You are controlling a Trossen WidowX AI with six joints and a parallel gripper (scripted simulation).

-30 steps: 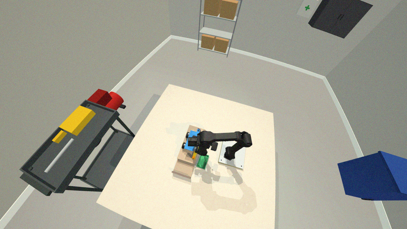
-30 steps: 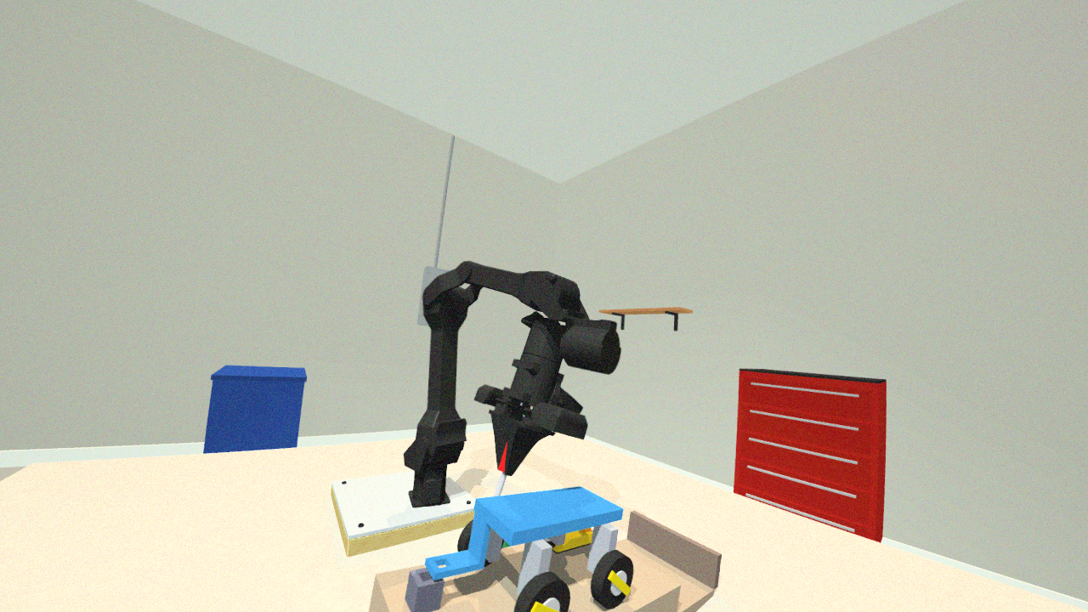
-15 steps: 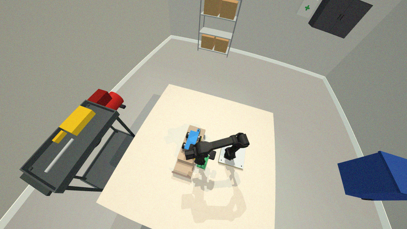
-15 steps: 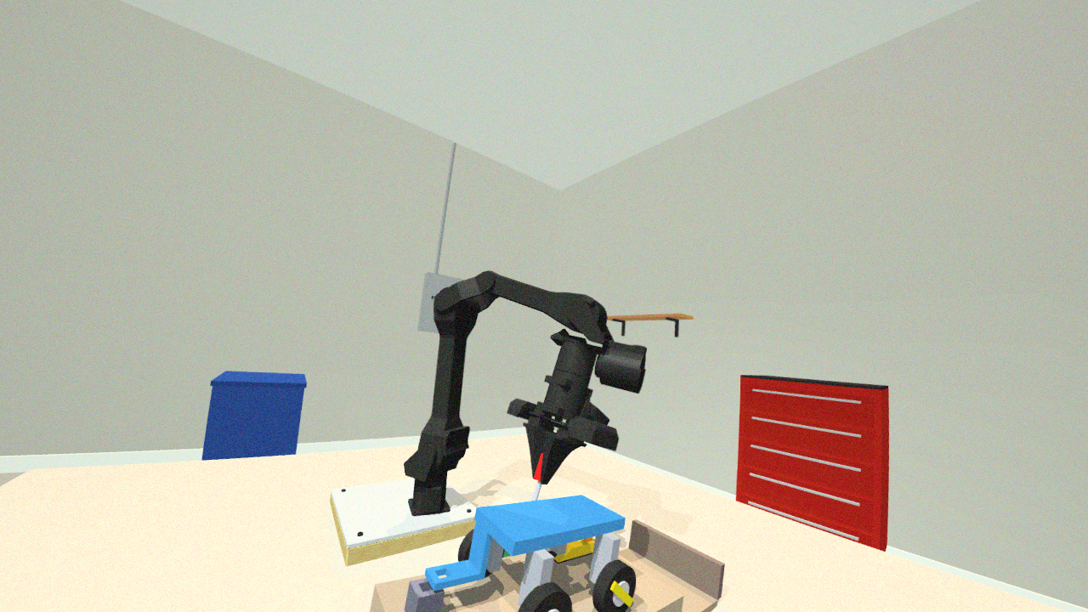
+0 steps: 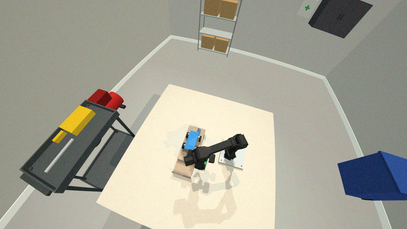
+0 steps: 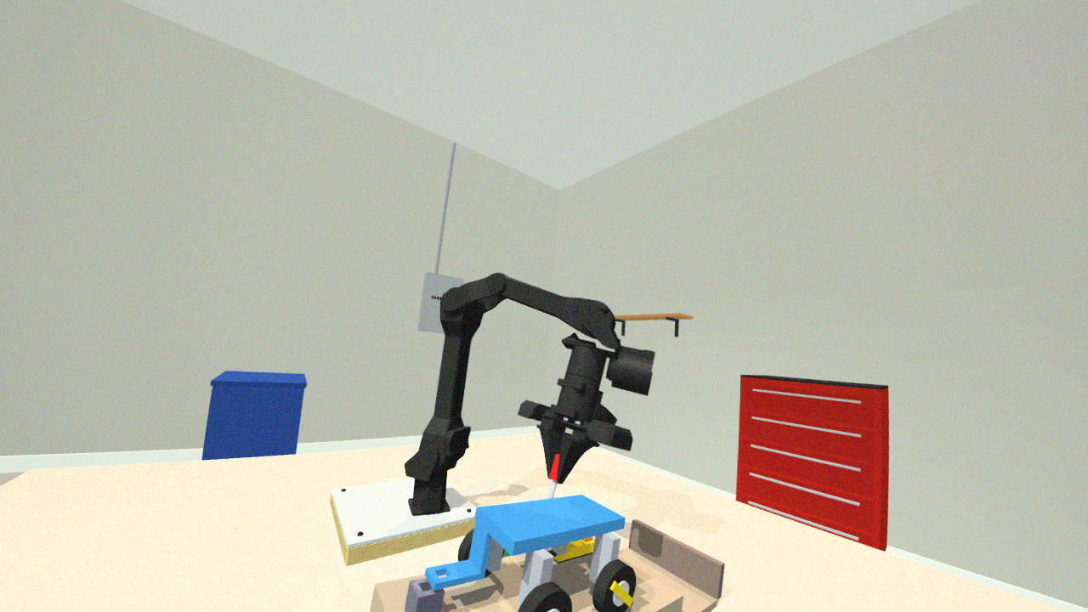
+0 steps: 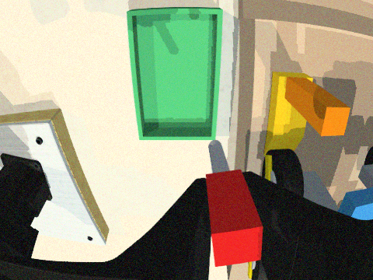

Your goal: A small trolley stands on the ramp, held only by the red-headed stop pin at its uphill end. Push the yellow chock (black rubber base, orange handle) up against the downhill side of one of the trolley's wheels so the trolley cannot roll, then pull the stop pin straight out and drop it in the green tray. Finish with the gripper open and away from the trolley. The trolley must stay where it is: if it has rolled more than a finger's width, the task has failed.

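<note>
The red-headed stop pin is right at my gripper tip. The rest, counted from my gripper tip: green tray 2 cm behind, 14 cm below; then blue-topped trolley 12 cm ahead, 8 cm to the right, 3 cm below; then yellow chock 5 cm ahead, 5 cm below.
</note>
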